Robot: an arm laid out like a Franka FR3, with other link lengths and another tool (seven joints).
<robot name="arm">
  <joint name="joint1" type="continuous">
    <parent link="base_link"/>
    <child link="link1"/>
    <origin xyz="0 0 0.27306" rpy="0 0 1.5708"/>
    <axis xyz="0 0 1"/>
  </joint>
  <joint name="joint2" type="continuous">
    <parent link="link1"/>
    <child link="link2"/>
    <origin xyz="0 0 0" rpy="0 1.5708 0"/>
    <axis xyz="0 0 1"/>
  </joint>
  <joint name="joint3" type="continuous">
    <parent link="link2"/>
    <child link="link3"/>
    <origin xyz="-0.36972 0 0" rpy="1.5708 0 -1.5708"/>
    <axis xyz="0 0 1"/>
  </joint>
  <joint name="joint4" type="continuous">
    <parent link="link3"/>
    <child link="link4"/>
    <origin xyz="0.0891 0 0" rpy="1.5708 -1.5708 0"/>
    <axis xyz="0 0 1"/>
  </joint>
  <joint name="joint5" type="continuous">
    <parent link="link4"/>
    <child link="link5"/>
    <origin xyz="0.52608 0.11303 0" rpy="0 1.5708 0"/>
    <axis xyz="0 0 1"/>
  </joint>
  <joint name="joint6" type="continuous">
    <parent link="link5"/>
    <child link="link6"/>
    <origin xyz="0 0 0" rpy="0 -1.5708 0"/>
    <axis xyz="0 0 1"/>
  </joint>
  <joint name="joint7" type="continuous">
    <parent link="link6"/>
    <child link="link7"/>
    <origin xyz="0 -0.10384 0" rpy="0 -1.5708 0"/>
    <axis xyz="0 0 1"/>
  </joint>
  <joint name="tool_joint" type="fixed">
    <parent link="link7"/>
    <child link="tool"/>
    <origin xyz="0.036 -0.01 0.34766" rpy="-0.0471 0 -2.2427"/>
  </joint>
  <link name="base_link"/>
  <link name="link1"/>
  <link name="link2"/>
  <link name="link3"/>
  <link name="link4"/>
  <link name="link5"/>
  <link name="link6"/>
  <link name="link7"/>
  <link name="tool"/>
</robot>
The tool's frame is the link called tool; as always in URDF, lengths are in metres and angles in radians. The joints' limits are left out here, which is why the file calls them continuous.
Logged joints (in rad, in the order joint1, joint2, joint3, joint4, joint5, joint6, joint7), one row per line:
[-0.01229 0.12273 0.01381 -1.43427 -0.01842 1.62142 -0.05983]
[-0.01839 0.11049 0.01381 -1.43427 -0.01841 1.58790 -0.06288]
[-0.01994 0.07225 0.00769 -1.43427 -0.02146 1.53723 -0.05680]
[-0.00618 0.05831 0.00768 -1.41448 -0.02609 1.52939 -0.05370]
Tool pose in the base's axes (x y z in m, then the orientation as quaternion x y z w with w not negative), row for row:
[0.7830 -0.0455 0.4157 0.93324 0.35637 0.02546 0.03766]
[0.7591 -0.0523 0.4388 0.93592 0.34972 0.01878 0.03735]
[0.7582 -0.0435 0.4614 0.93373 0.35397 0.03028 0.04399]
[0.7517 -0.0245 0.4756 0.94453 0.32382 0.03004 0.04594]
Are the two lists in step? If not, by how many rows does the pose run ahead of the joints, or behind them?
The pose runs 1 row ahead of the joints: the pose in row i belongs to the joints in row i + 1.
